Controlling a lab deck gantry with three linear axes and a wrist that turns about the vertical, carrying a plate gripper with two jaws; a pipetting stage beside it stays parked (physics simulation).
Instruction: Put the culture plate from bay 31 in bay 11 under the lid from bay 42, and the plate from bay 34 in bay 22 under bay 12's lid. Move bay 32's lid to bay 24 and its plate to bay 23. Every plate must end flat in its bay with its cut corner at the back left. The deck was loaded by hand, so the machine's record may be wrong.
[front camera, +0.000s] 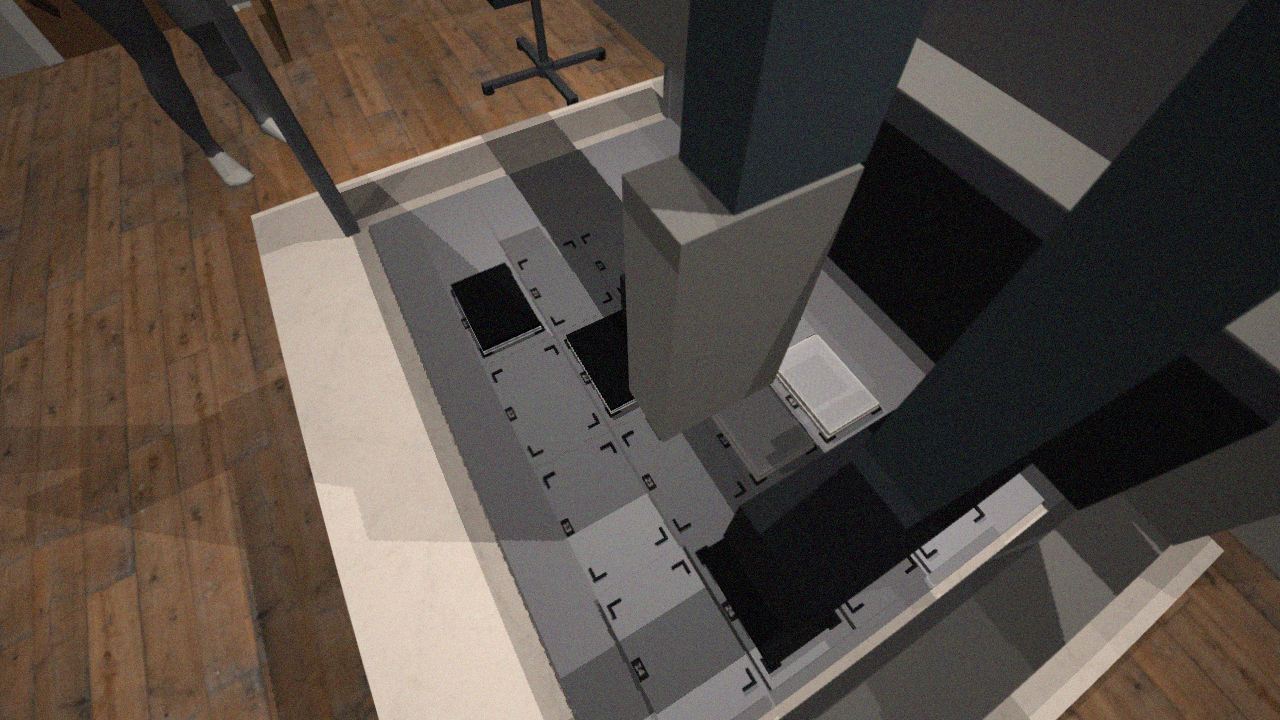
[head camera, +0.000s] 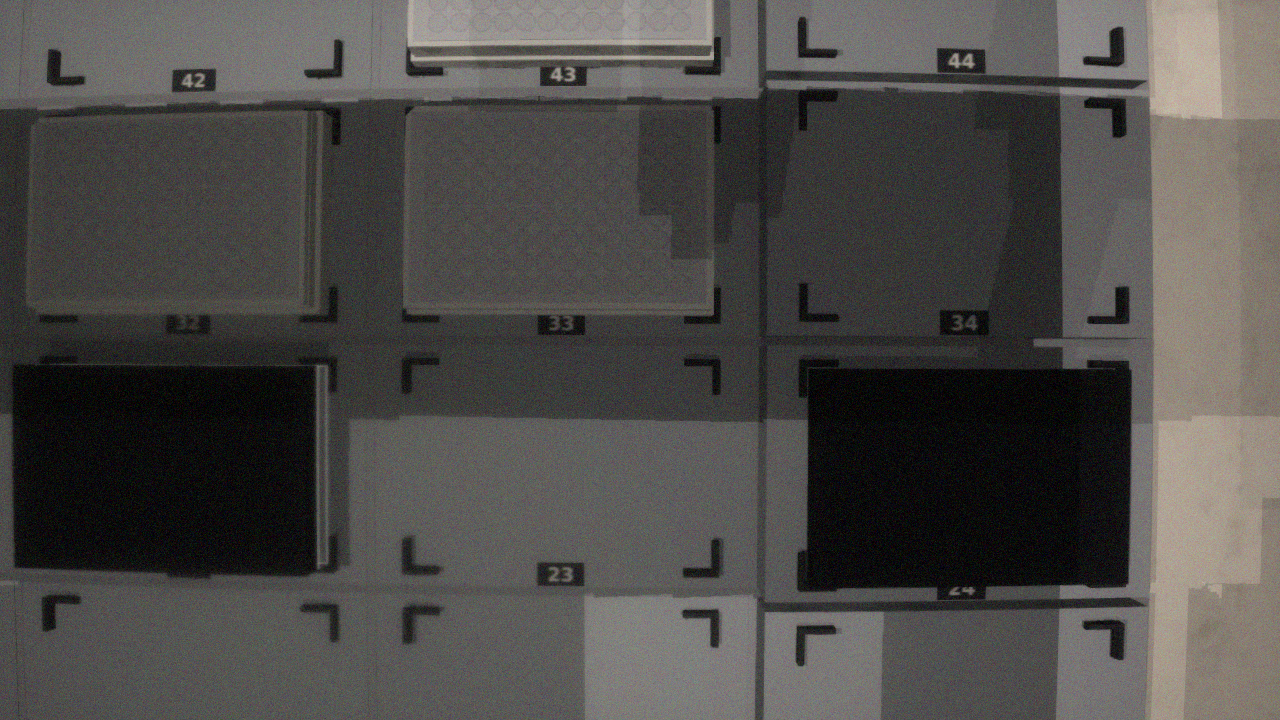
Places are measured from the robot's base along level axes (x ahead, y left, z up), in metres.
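Pixels of known places: robot's base, origin of its link: (front camera: 453, 291).
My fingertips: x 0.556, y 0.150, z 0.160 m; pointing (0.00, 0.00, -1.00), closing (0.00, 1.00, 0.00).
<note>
Ahead of a thing's pixels: the offset from my fingertips to its top centre. "spot": to the spot under its first point.
A black lid @(dx +0.000, dy +0.000, dz -0.137 m) (front camera: 760, 617) (head camera: 969, 477) lies over bay 24, covering the bay's middle in the head view. My gripper (front camera: 787, 573) is low over it in the front view; its dark body hides both jaws, so I cannot tell whether they grip the lid. In the head view, an unlidded plate @(dx -0.328, dy +0.107, dz -0.145 m) (head camera: 170, 214) sits in bay 32; the front view hides it. A black-lidded plate @(dx -0.328, dy +0.000, dz -0.143 m) (front camera: 601, 358) (head camera: 165, 465) sits in bay 22, partly hidden in the front view. Another black-topped stack @(dx -0.492, dy -0.107, dz -0.143 m) (front camera: 496, 308) is in bay 11. Bays 23 and 34 hold no plate in the head view.
A pale plate @(dx -0.164, dy +0.107, dz -0.145 m) (front camera: 765, 438) (head camera: 559, 210) sits in bay 33. A brighter plate @(dx -0.164, dy +0.214, dz -0.145 m) (front camera: 827, 385) (head camera: 559, 26) sits in bay 43, cut off by the head view's top edge. A large grey housing (front camera: 733, 313) blocks the middle of the front view. The deck has a pale rim @(spot: dx -0.515, dy -0.357, dz -0.170 m) (front camera: 322, 376).
</note>
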